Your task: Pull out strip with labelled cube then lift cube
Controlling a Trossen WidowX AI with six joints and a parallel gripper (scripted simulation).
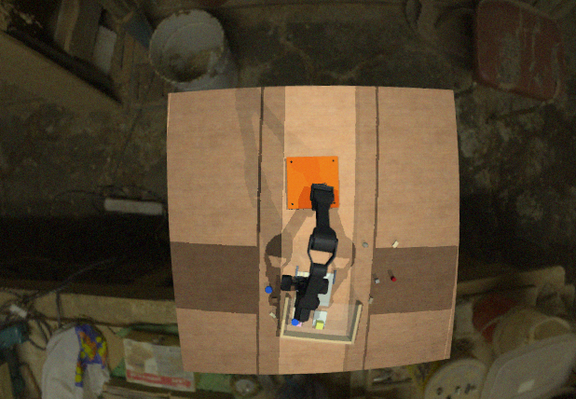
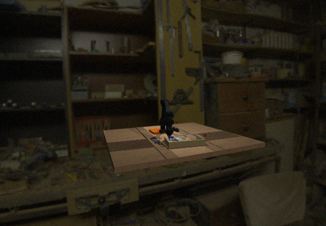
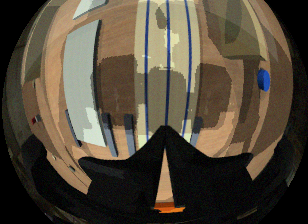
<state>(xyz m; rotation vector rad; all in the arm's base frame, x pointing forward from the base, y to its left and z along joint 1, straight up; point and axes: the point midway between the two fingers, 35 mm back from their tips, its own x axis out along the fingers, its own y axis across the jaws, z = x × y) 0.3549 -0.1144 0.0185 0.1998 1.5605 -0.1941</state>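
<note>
Right now the pink labelled cube is 19 cm ahead of my gripper tip, 5 cm to the right of it and 2 cm above it. The rest, counted from my gripper tip: red ball: 7 cm ahead, 39 cm to the left, 1 cm above; then grey strip: 7 cm ahead, 8 cm to the left.
</note>
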